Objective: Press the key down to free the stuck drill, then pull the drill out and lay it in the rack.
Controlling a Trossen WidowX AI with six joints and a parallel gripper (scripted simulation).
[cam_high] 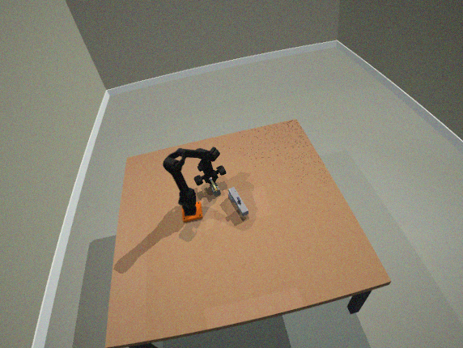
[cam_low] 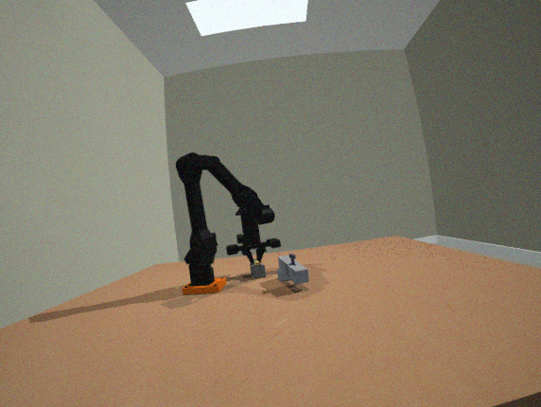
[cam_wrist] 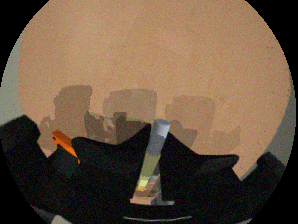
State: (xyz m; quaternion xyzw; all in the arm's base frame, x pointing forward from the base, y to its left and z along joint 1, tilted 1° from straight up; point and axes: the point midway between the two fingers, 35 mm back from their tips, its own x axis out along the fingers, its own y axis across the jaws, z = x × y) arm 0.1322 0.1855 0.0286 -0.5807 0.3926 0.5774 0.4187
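My gripper tip is 1 cm short of the drill, 4 cm to the left of it and 3 cm below it. The rest, counted from my gripper tip: blue key: 15 cm ahead, 20 cm to the right, 4 cm above; then light grey-blue block: 14 cm ahead, 18 cm to the right, 2 cm above; then rack: 2 cm ahead, 5 cm to the right, 1 cm above.
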